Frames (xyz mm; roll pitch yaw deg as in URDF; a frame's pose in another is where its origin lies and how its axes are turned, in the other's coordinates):
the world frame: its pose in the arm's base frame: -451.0 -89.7 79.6 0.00 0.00 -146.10
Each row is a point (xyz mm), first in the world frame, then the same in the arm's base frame.
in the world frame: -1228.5 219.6 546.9
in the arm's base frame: 691.2 413.2 626.5
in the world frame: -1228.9 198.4 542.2
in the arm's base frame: 679.7 431.0 621.8
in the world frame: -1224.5 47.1 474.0
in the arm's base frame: 591.6 554.2 553.6
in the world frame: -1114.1 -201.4 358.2
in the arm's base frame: 361.4 698.8 437.8
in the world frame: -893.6 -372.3 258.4
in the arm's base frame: 83.1 717.7 338.0
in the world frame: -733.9 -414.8 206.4
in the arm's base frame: -73.2 663.9 286.0
